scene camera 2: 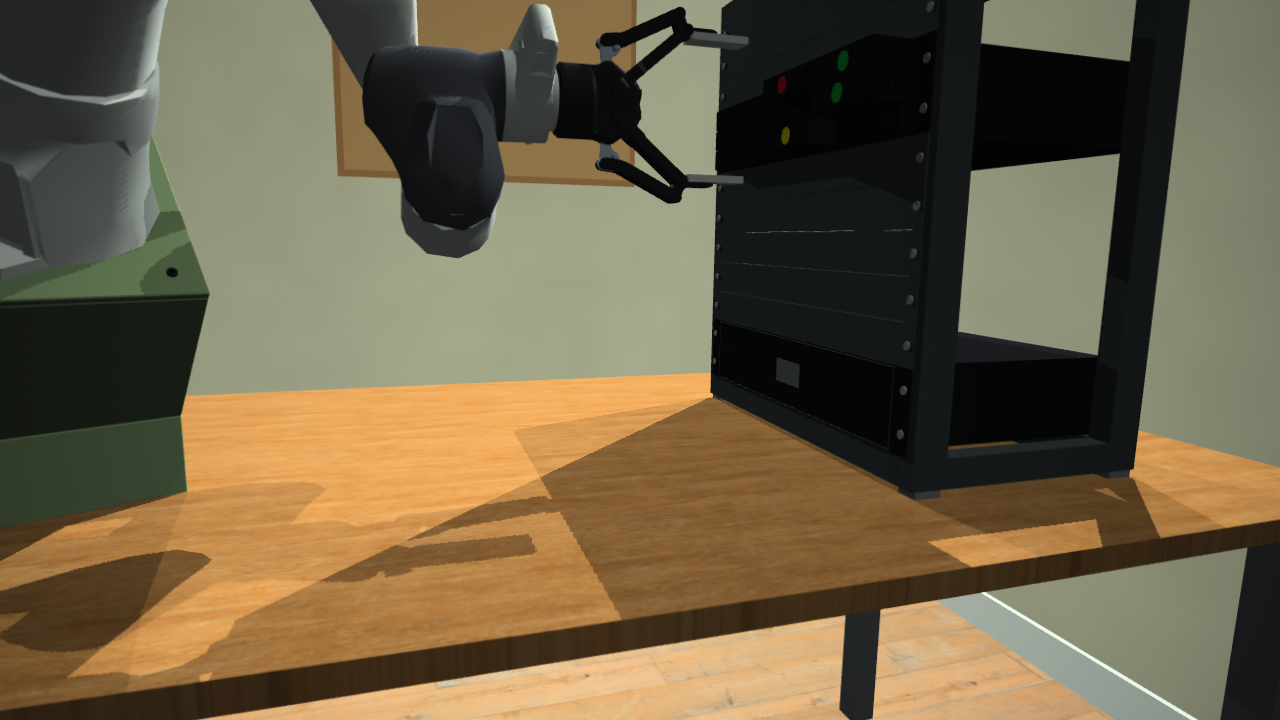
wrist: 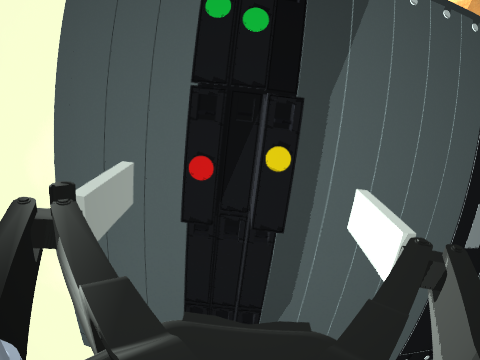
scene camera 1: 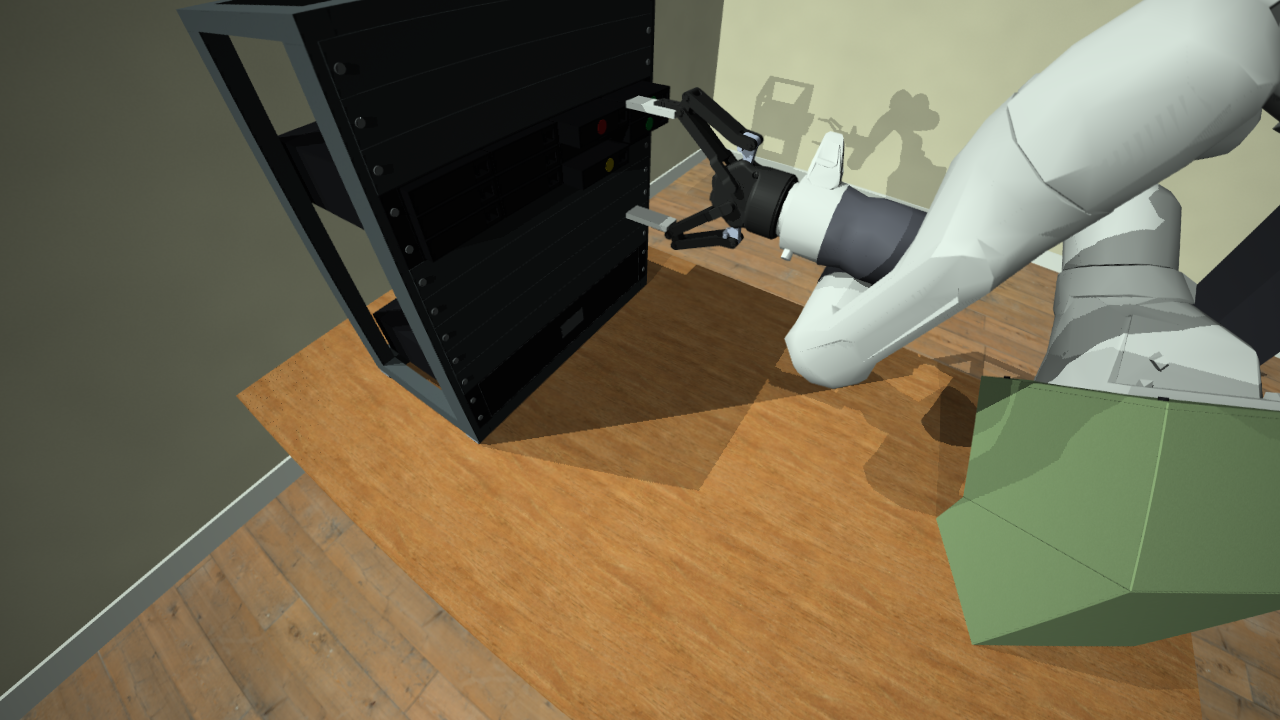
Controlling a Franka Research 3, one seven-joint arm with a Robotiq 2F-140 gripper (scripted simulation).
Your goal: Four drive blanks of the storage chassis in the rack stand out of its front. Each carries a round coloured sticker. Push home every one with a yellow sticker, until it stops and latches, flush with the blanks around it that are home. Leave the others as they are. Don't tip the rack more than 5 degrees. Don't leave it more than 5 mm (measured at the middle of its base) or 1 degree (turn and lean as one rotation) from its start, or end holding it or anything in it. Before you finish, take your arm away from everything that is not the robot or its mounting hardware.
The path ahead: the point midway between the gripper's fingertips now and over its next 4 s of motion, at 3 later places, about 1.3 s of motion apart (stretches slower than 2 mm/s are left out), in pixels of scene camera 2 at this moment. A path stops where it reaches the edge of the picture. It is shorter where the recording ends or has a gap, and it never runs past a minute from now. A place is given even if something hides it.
My gripper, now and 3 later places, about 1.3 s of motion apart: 740, 113; 794, 83; 810, 87; 764, 129
